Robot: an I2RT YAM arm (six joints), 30 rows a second.
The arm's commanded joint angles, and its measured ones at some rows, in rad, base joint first. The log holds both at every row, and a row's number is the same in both.
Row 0, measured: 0.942 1.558 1.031 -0.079 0.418 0.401
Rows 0 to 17, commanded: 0.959 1.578 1.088 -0.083 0.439 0.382; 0.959 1.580 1.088 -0.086 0.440 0.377; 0.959 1.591 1.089 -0.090 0.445 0.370; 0.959 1.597 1.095 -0.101 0.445 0.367; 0.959 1.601 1.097 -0.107 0.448 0.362; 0.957 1.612 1.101 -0.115 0.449 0.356; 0.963 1.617 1.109 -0.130 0.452 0.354; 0.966 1.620 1.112 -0.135 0.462 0.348; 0.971 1.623 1.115 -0.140 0.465 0.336; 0.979 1.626 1.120 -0.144 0.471 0.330; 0.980 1.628 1.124 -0.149 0.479 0.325; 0.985 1.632 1.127 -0.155 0.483 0.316; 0.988 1.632 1.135 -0.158 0.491 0.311; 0.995 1.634 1.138 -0.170 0.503 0.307; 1.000 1.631 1.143 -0.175 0.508 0.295; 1.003 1.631 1.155 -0.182 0.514 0.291; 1.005 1.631 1.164 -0.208 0.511 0.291; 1.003 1.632 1.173 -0.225 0.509 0.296
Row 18, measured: 0.980 1.623 1.103 -0.146 0.474 0.324
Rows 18 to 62, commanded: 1.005 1.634 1.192 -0.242 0.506 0.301; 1.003 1.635 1.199 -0.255 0.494 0.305; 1.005 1.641 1.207 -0.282 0.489 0.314; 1.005 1.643 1.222 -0.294 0.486 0.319; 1.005 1.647 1.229 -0.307 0.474 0.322; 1.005 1.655 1.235 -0.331 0.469 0.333; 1.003 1.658 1.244 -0.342 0.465 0.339; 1.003 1.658 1.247 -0.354 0.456 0.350; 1.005 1.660 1.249 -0.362 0.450 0.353; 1.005 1.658 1.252 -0.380 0.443 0.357; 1.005 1.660 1.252 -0.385 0.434 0.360; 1.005 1.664 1.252 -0.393 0.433 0.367; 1.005 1.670 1.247 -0.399 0.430 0.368; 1.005 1.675 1.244 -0.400 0.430 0.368; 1.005 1.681 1.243 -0.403 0.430 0.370; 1.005 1.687 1.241 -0.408 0.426 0.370; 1.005 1.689 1.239 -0.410 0.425 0.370; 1.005 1.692 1.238 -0.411 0.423 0.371; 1.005 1.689 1.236 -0.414 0.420 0.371; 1.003 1.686 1.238 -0.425 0.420 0.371; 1.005 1.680 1.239 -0.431 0.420 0.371; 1.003 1.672 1.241 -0.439 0.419 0.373; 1.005 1.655 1.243 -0.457 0.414 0.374; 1.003 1.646 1.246 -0.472 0.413 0.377; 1.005 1.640 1.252 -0.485 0.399 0.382; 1.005 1.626 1.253 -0.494 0.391 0.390; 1.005 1.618 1.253 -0.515 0.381 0.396; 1.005 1.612 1.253 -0.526 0.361 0.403; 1.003 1.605 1.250 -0.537 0.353 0.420; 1.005 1.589 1.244 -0.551 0.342 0.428; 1.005 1.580 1.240 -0.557 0.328 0.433; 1.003 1.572 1.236 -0.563 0.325 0.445; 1.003 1.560 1.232 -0.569 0.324 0.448; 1.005 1.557 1.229 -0.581 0.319 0.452; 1.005 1.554 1.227 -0.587 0.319 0.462; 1.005 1.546 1.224 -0.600 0.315 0.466; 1.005 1.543 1.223 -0.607 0.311 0.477; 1.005 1.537 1.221 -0.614 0.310 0.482; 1.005 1.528 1.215 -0.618 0.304 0.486; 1.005 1.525 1.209 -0.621 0.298 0.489; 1.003 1.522 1.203 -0.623 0.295 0.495; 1.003 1.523 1.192 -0.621 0.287 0.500; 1.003 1.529 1.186 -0.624 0.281 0.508; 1.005 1.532 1.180 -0.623 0.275 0.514; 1.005 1.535 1.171 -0.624 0.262 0.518
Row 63, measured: 0.986 1.572 1.202 -0.540 0.368 0.470
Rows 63 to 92, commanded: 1.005 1.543 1.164 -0.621 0.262 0.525; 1.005 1.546 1.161 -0.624 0.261 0.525; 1.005 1.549 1.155 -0.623 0.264 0.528; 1.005 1.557 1.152 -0.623 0.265 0.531; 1.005 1.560 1.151 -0.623 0.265 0.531; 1.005 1.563 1.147 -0.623 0.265 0.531; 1.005 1.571 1.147 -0.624 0.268 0.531; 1.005 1.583 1.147 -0.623 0.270 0.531; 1.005 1.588 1.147 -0.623 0.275 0.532; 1.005 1.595 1.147 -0.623 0.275 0.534; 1.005 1.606 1.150 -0.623 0.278 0.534; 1.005 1.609 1.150 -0.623 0.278 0.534; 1.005 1.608 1.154 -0.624 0.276 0.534; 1.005 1.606 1.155 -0.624 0.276 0.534; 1.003 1.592 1.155 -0.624 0.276 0.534; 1.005 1.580 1.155 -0.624 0.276 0.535; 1.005 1.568 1.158 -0.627 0.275 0.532; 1.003 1.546 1.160 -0.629 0.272 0.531; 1.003 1.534 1.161 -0.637 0.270 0.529; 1.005 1.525 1.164 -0.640 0.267 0.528; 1.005 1.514 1.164 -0.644 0.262 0.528; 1.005 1.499 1.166 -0.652 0.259 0.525; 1.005 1.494 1.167 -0.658 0.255 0.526; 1.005 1.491 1.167 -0.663 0.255 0.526; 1.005 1.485 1.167 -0.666 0.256 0.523; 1.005 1.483 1.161 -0.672 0.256 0.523; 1.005 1.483 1.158 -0.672 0.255 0.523; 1.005 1.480 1.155 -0.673 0.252 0.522; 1.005 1.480 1.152 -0.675 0.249 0.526; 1.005 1.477 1.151 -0.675 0.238 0.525
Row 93, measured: 0.986 1.525 1.164 -0.607 0.311 0.510
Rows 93 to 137, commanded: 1.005 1.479 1.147 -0.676 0.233 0.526; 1.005 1.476 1.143 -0.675 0.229 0.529; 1.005 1.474 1.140 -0.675 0.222 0.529; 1.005 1.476 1.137 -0.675 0.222 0.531; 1.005 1.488 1.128 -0.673 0.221 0.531; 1.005 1.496 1.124 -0.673 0.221 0.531; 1.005 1.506 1.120 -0.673 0.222 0.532; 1.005 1.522 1.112 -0.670 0.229 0.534; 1.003 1.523 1.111 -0.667 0.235 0.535; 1.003 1.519 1.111 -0.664 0.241 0.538; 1.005 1.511 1.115 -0.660 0.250 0.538; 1.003 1.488 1.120 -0.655 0.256 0.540; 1.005 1.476 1.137 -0.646 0.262 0.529; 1.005 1.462 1.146 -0.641 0.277 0.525; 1.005 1.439 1.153 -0.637 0.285 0.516; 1.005 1.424 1.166 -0.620 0.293 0.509; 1.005 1.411 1.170 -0.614 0.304 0.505; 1.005 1.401 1.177 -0.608 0.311 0.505; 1.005 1.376 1.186 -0.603 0.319 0.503; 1.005 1.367 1.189 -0.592 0.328 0.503; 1.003 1.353 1.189 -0.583 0.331 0.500; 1.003 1.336 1.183 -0.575 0.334 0.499; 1.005 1.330 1.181 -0.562 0.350 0.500; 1.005 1.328 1.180 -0.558 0.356 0.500; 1.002 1.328 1.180 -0.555 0.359 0.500; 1.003 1.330 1.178 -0.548 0.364 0.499; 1.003 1.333 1.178 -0.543 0.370 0.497; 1.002 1.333 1.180 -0.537 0.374 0.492; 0.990 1.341 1.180 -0.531 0.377 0.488; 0.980 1.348 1.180 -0.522 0.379 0.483; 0.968 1.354 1.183 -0.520 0.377 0.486; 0.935 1.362 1.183 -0.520 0.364 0.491; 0.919 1.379 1.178 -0.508 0.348 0.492; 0.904 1.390 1.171 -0.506 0.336 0.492; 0.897 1.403 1.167 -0.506 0.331 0.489; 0.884 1.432 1.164 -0.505 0.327 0.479; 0.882 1.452 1.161 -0.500 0.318 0.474; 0.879 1.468 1.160 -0.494 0.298 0.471; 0.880 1.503 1.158 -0.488 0.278 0.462; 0.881 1.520 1.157 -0.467 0.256 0.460; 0.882 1.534 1.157 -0.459 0.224 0.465; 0.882 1.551 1.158 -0.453 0.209 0.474; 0.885 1.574 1.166 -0.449 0.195 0.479; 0.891 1.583 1.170 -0.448 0.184 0.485; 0.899 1.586 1.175 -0.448 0.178 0.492
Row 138, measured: 0.882 1.560 1.141 -0.500 0.253 0.482
